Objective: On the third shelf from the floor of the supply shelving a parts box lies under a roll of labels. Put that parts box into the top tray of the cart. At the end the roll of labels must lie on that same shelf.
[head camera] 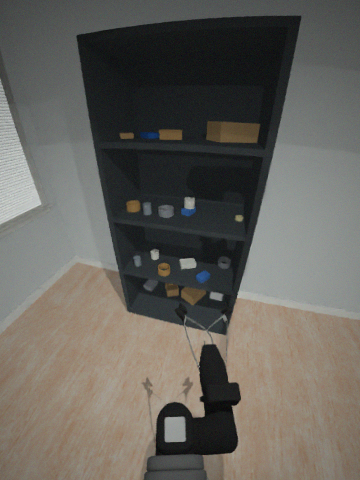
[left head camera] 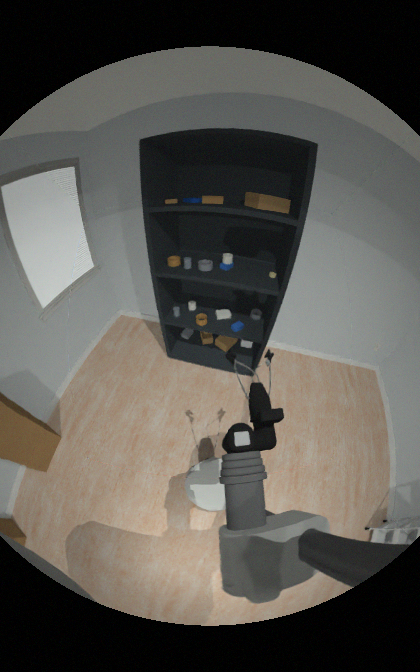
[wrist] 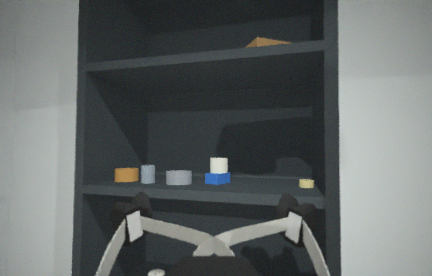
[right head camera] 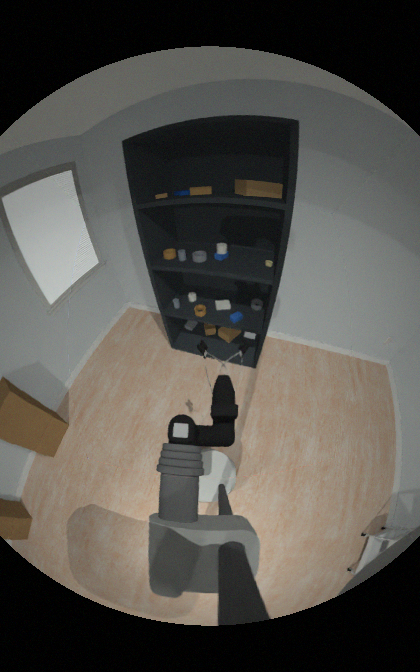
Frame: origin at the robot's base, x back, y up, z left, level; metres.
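Where they show: gripper, between the fingertips: (head camera: 203, 304) (wrist: 214, 209).
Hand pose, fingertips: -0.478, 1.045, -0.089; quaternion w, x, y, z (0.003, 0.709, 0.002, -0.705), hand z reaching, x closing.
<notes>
Things, the pixels of their top centre, and the offset from my fingertips, as dx, dy, dz.
- parts box, centre of its top: (wrist: 217, 172) (head camera: 188, 207) -0.823, -0.043, -0.016
- orange roll, centre of its top: (wrist: 126, 168) (head camera: 133, 202) -0.885, -0.033, +0.369
- blue-grey cylinder, centre of its top: (wrist: 148, 165) (head camera: 146, 203) -0.818, -0.013, +0.263
- grey roll, centre of its top: (wrist: 179, 171) (head camera: 165, 207) -0.802, -0.035, +0.138
- small yellow roll, centre of its top: (wrist: 306, 180) -0.724, -0.058, -0.336
The parts box (head camera: 188, 212) (left head camera: 226, 266) (right head camera: 221, 256) (wrist: 217, 179) is small and blue and sits on the third shelf of the dark shelving (head camera: 281, 100) (right head camera: 291, 165) (wrist: 331, 125). The white roll of labels (head camera: 189, 202) (left head camera: 227, 258) (right head camera: 222, 248) (wrist: 219, 165) stands upright on top of it. My gripper (head camera: 202, 314) (left head camera: 250, 356) (right head camera: 223, 348) (wrist: 214, 209) is open and empty, in front of the shelving and apart from it, pointing towards it. In the wrist view the box and roll appear above and between the fingertips. Part of the white cart (left head camera: 395, 534) (right head camera: 372, 550) shows at the lower right edge.
On the same shelf stand an orange roll (wrist: 126, 175), a blue-grey cylinder (wrist: 148, 174) and a grey roll (wrist: 179, 177) left of the box, and a small yellow roll (wrist: 306, 183) at the right. Brown boxes (left head camera: 25, 435) (right head camera: 30, 420) stand at the left.
</notes>
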